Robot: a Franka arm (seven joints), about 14 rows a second.
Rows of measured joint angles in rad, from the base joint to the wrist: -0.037 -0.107 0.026 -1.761 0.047 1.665 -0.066; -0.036 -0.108 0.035 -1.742 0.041 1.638 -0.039; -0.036 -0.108 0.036 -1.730 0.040 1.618 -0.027; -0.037 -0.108 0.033 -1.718 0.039 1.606 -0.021; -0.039 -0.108 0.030 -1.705 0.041 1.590 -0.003; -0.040 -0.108 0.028 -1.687 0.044 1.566 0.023; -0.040 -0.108 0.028 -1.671 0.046 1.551 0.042; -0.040 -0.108 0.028 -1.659 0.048 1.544 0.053; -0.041 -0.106 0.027 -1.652 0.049 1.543 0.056; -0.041 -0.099 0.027 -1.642 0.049 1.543 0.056; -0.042 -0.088 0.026 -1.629 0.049 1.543 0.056; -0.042 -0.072 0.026 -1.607 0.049 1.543 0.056; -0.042 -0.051 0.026 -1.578 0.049 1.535 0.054; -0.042 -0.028 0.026 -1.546 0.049 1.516 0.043; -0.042 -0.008 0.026 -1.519 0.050 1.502 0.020; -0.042 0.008 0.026 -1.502 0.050 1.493 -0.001; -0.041 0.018 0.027 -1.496 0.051 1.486 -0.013; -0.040 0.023 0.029 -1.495 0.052 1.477 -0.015
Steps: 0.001 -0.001 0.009 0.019 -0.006 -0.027 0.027; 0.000 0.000 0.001 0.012 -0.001 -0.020 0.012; -0.001 0.000 -0.003 0.012 -0.001 -0.012 0.006; -0.002 0.000 -0.003 0.013 0.002 -0.016 0.018; -0.001 0.000 -0.002 0.018 0.003 -0.024 0.026; 0.000 0.000 0.000 0.016 0.002 -0.015 0.019; 0.000 0.000 0.000 0.012 0.002 -0.007 0.011; -0.001 0.002 -0.001 0.007 0.001 -0.001 0.003; 0.000 0.007 0.000 0.010 0.000 0.000 0.000; -0.001 0.011 -0.001 0.013 0.000 0.000 0.000; 0.000 0.016 0.000 0.022 0.000 0.000 0.000; 0.000 0.021 0.000 0.029 0.000 -0.008 -0.002; 0.000 0.023 0.000 0.032 0.000 -0.019 -0.011; 0.000 0.020 0.000 0.027 0.001 -0.014 -0.023; 0.000 0.016 0.000 0.017 0.000 -0.009 -0.021; 0.001 0.010 0.001 0.006 0.001 -0.007 -0.012; 0.001 0.005 0.002 0.001 0.001 -0.009 -0.002
